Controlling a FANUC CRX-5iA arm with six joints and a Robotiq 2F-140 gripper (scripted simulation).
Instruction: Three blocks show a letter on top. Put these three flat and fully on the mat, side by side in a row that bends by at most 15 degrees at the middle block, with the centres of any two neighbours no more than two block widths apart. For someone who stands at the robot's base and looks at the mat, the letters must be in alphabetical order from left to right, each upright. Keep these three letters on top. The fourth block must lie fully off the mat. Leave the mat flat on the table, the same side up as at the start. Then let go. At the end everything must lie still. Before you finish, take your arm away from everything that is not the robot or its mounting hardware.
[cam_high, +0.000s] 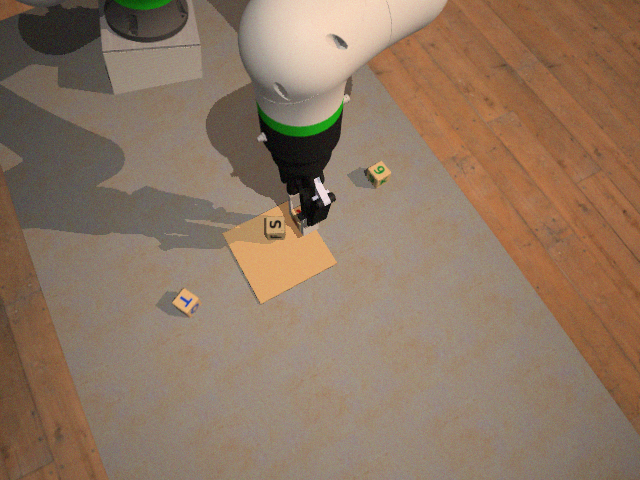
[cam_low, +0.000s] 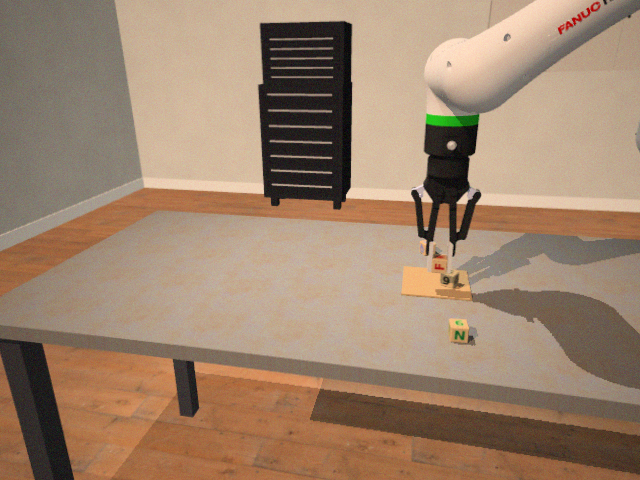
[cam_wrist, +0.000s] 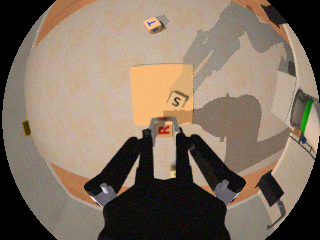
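The S block lies 3 cm behind my hand, 4 cm to the right of it and 7 cm below it. The rest, counted from my hand: tan mat (5 cm to the right, 8 cm below); then green-marked block (2 cm behind, 17 cm to the left, 7 cm below).
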